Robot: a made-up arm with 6 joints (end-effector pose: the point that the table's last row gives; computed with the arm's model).
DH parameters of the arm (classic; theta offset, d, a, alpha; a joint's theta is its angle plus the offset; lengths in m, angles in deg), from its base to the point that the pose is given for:
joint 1: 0 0.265 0 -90
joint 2: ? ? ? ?
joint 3: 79.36 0 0.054 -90
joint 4: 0 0.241 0 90
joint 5: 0 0 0.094 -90
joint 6: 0 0.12 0 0
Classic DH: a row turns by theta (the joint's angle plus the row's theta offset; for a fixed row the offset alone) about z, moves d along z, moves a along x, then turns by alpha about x.
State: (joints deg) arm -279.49 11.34 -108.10 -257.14 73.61 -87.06
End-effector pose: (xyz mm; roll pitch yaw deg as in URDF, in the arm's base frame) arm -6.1 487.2 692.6 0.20 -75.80 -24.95
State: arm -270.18 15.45 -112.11 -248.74 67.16 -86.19
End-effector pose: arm -67.5 510.2 690.3 -14.05 -67.13 -6.97
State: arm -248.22 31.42 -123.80 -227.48 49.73 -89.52
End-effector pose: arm -248.1 559.7 605.3 -37.17 -47.14 19.75
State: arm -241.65 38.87 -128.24 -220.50 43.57 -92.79
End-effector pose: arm -316.4 566.5 543.8 -45.56 -42.52 26.32
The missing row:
joint 2: -79.36 0 0.3358 0
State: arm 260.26 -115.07 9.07 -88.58 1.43 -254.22
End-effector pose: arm 88.2 -23.8 335.5 -46.61 -66.41 127.87
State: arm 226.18 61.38 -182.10 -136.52 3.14 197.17
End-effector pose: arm -399.0 -502.5 547.6 -53.70 -23.19 117.47
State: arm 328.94 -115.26 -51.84 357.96 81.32 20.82
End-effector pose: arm -170.9 98.6 512.1 -101.95 -69.22 -111.89
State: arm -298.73 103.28 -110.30 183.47 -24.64 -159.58
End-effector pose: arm 119.9 235.7 -189.6 174.08 16.65 36.61
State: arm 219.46 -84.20 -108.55 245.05 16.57 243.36
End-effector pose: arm 369.0 238.1 726.7 24.72 -0.81 169.39
